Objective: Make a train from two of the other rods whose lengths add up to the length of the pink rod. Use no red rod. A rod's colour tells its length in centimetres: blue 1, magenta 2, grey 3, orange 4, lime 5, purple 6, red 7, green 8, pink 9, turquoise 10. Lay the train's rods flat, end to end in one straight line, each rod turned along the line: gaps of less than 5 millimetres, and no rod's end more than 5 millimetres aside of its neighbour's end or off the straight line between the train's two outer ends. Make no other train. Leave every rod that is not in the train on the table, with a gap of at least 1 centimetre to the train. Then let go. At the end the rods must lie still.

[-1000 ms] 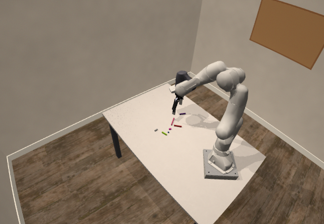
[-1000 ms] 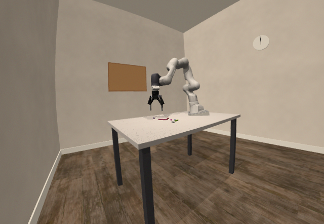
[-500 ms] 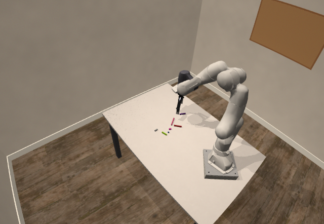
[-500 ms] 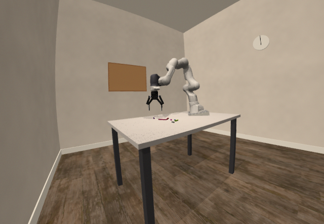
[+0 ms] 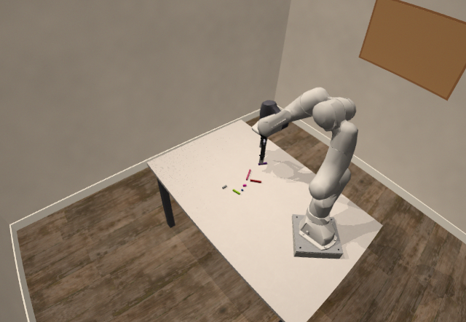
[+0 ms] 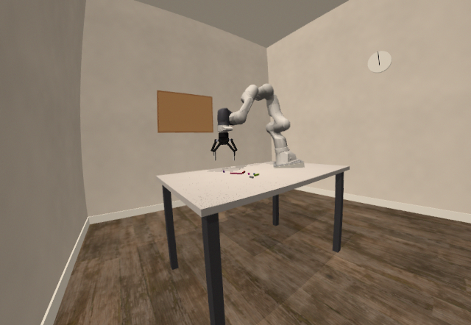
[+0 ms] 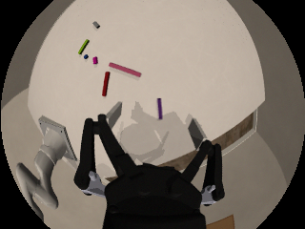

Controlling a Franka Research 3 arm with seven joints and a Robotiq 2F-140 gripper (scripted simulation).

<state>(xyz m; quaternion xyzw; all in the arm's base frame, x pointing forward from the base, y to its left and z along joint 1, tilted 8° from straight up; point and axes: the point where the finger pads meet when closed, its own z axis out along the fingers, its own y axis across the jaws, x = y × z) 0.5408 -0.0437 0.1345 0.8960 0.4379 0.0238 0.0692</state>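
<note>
My gripper is now 10 cm above the purple rod and 3 cm to the left of it. The rest, counted from my hand: red rod: 11 cm to the left, 11 cm behind, 10 cm below; then pink rod: 11 cm to the left, 10 cm below, 4 cm behind; then magenta rod: 19 cm to the left, 10 cm below, 10 cm behind.
</note>
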